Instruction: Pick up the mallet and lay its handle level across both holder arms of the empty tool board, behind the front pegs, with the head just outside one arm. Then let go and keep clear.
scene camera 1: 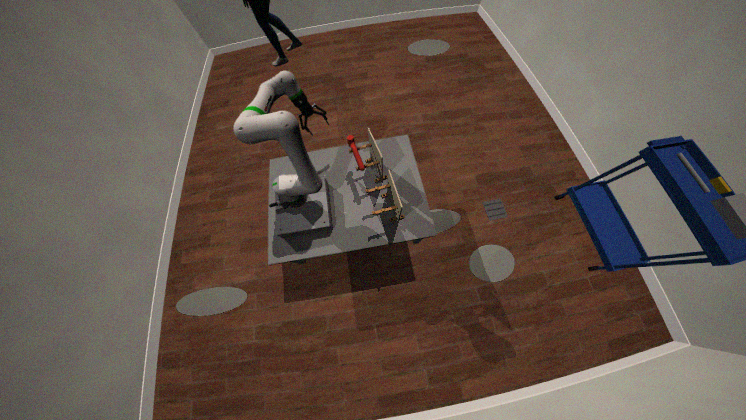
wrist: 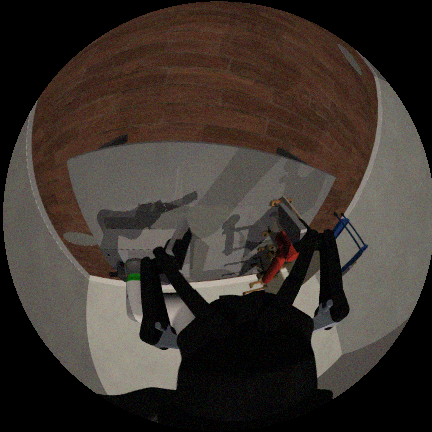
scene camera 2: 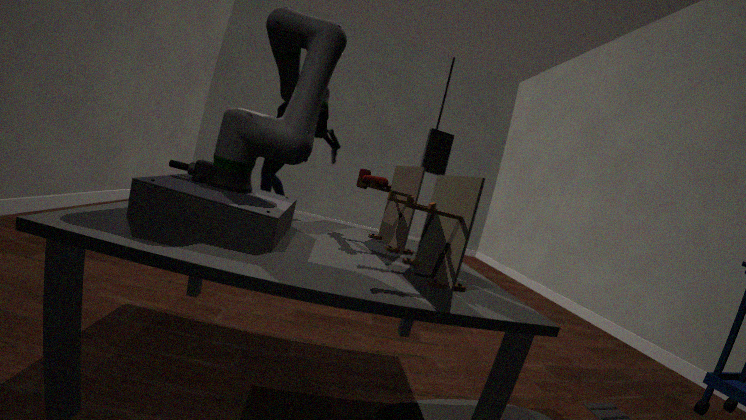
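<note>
The red mallet lies across the two wooden arms of the far tool board, its head just outside the far arm. The empty tool board stands beside it, nearer scene camera 2, with two bare holder arms. My gripper is open and empty. It hangs above and to the robot side of the mallet, apart from it. In the wrist view the mallet shows beside the right finger. The empty board is hard to make out in the wrist view.
The grey table carries the robot's base block and both boards. A person stands beyond the table's far side. A blue cart stands off to the right.
</note>
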